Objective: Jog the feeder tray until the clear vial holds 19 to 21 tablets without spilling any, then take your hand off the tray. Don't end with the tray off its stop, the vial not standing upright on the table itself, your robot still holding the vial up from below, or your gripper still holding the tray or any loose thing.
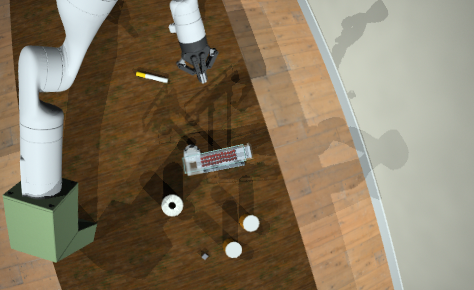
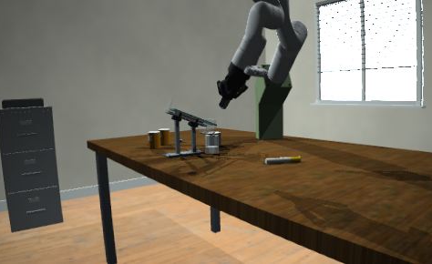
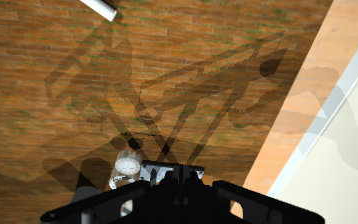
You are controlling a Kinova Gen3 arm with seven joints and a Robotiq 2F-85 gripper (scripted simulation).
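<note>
Right now my hand is 210 mm to the left of the clear vial, 160 mm above it and 50 mm past it. From my hand the other things lie so: small grey cube: 570 mm to the right, 200 mm below, 40 mm behind; then marker: 200 mm below, 180 mm behind, 100 mm to the left.
</note>
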